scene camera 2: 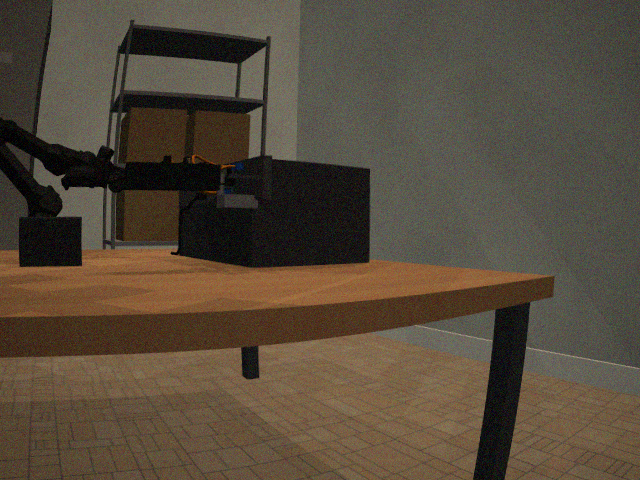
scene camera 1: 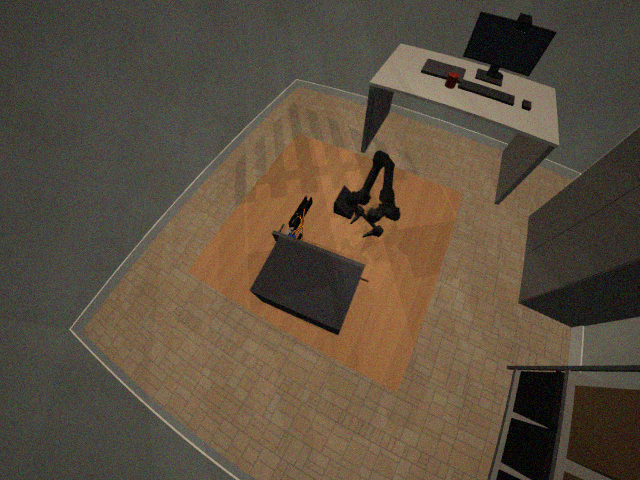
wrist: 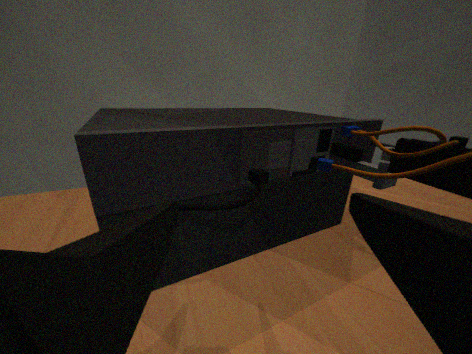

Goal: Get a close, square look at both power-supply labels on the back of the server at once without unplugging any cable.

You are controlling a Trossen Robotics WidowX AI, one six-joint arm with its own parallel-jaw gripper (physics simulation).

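Pixels of known places: gripper, fingertip midpoint: (scene camera 1: 356,230) (wrist: 261,204); arm's base, link origin: (scene camera 2: 41,241) (scene camera 1: 349,200).
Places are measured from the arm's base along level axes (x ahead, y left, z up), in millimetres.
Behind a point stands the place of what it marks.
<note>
The dark server (scene camera 1: 310,284) {x 605, y 161, z 173 mm} (scene camera 2: 315,214) {x 634, y -82, z 59 mm} (wrist: 160,167) {x 398, y 243, z 132 mm} sits on the table. Its back shows obliquely in the wrist view, with the near end at left. Two pale label-like patches, a left one (wrist: 279,154) {x 432, y 77, z 131 mm} and a right one (wrist: 302,149) {x 443, y 33, z 134 mm}, are dim and foreshortened, with no readable text. A black plug (wrist: 258,176) {x 402, y 120, z 110 mm} sits below the left patch, its cable running left. Orange cables (wrist: 410,128) {x 366, y -69, z 177 mm} (scene camera 1: 301,219) {x 361, y -77, z 182 mm} end in blue connectors (wrist: 325,164) {x 437, y -10, z 108 mm} (scene camera 2: 238,165) {x 457, y -78, z 160 mm} to the right of the patches. My gripper (scene camera 1: 361,225) {x 245, y 180, z 161 mm} (wrist: 261,204) {x 245, y 180, z 161 mm} is open and empty, apart from the server's back.
A black hinged cable arm (scene camera 2: 170,176) {x 299, y -152, z 128 mm} (scene camera 1: 300,210) {x 289, y -149, z 115 mm} (wrist: 425,154) {x 351, y -89, z 146 mm} extends from the back, with a pale bracket (wrist: 385,180) {x 406, y -109, z 85 mm} (scene camera 2: 237,200) {x 442, y -137, z 83 mm} near its server end. A wooden table (scene camera 1: 418,289) {x 250, y 610, z -51 mm} (scene camera 2: 413,286) {x 606, y -502, z -51 mm} carries the server and robot. A desk (scene camera 1: 423,93) and shelf rack (scene camera 2: 266,98) stand beyond.
</note>
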